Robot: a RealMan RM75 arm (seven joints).
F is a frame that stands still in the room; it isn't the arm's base.
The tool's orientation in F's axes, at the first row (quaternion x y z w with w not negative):
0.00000 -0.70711 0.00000 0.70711
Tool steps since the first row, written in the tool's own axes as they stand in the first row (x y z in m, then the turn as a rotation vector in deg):
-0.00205 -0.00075 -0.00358 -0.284 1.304 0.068
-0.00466 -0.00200 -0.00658 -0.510 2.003 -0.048
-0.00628 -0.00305 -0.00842 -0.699 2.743 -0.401
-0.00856 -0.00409 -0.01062 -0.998 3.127 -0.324
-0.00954 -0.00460 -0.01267 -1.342 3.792 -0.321
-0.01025 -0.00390 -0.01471 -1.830 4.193 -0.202
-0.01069 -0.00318 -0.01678 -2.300 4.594 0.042
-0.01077 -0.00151 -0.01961 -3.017 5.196 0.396
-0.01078 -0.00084 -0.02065 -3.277 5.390 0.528
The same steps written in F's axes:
0.00358 -0.00075 -0.00205 -0.068 1.304 -0.284
0.00658 -0.00200 -0.00466 0.048 2.003 -0.510
0.00842 -0.00305 -0.00628 0.401 2.743 -0.699
0.01062 -0.00409 -0.00856 0.324 3.127 -0.998
0.01267 -0.00460 -0.00954 0.321 3.792 -1.342
0.01471 -0.00390 -0.01025 0.202 4.193 -1.830
0.01678 -0.00318 -0.01069 -0.042 4.594 -2.300
0.01961 -0.00151 -0.01077 -0.396 5.196 -3.017
0.02065 -0.00084 -0.01078 -0.528 5.390 -3.277

